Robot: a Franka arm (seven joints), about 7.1 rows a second.
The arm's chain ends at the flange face. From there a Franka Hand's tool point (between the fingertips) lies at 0.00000 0.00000 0.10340 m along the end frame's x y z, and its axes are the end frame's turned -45 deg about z.
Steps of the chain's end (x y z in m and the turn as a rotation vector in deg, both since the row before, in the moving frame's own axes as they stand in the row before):
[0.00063 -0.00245 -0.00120 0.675 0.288 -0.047]
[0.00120 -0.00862 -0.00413 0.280 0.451 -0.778]
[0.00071 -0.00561 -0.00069 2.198 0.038 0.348]
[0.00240 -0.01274 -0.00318 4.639 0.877 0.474]
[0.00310 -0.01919 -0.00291 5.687 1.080 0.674]
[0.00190 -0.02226 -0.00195 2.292 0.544 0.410]
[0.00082 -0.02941 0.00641 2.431 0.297 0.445]
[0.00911 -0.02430 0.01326 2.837 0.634 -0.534]
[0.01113 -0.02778 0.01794 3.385 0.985 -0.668]
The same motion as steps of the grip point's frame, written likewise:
[0.00341 -0.00178 -0.00121 0.274 0.681 -0.047]
[0.00788 -0.00503 -0.00413 -0.121 0.517 -0.778]
[0.00733 -0.00621 -0.00077 1.527 1.581 0.348]
[0.01776 -0.01208 -0.00353 2.660 3.900 0.474]
[0.02442 -0.01720 -0.00344 3.258 4.785 0.674]
[0.02071 -0.01661 -0.00204 1.236 2.005 0.410]
[0.02487 -0.02292 0.00632 1.509 1.929 0.445]
[0.02804 -0.01357 0.01313 1.558 2.454 -0.534]
[0.03307 -0.01487 0.01774 1.697 3.090 -0.668]

